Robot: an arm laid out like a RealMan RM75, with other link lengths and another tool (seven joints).
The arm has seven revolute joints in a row. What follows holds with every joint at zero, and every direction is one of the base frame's. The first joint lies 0.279 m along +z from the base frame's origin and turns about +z. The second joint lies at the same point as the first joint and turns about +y. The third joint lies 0.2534 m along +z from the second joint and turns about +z. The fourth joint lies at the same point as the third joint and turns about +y. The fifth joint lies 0.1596 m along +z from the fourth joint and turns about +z. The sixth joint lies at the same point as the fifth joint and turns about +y. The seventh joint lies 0.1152 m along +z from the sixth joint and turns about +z. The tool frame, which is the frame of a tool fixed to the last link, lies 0.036 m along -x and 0.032 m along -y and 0.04 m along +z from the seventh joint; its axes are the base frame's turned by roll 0.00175, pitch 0 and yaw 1.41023 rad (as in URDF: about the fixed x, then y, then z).
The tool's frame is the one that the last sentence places.
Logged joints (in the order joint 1, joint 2, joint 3, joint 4, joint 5, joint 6, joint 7), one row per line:
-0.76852, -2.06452, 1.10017, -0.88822, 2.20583, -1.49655, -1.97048
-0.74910, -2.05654, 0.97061, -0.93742, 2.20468, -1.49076, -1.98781
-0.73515, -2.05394, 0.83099, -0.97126, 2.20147, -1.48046, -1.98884
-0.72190, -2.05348, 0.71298, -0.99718, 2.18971, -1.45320, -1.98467
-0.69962, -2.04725, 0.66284, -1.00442, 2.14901, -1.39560, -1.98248
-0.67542, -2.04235, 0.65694, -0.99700, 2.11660, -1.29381, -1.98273
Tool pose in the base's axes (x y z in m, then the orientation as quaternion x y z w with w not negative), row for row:
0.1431, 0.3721, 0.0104, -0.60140, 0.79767, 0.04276, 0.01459
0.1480, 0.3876, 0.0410, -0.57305, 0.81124, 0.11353, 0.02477
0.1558, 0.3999, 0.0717, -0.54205, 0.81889, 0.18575, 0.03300
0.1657, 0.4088, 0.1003, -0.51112, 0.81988, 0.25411, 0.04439
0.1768, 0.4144, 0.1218, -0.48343, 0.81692, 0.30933, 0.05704
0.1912, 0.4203, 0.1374, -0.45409, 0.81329, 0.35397, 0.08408
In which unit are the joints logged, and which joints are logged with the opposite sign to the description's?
The joints are logged in radians. Opposite sign: joint 1, joint 2, joint 3, joint 5, joint 7.
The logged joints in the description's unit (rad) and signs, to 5 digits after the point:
0.76852, 2.06452, -1.10017, -0.88822, -2.20583, -1.49655, 1.97048
0.74910, 2.05654, -0.97061, -0.93742, -2.20468, -1.49076, 1.98781
0.73515, 2.05394, -0.83099, -0.97126, -2.20147, -1.48046, 1.98884
0.72190, 2.05348, -0.71298, -0.99718, -2.18971, -1.45320, 1.98467
0.69962, 2.04725, -0.66284, -1.00442, -2.14901, -1.39560, 1.98248
0.67542, 2.04235, -0.65694, -0.99700, -2.11660, -1.29381, 1.98273

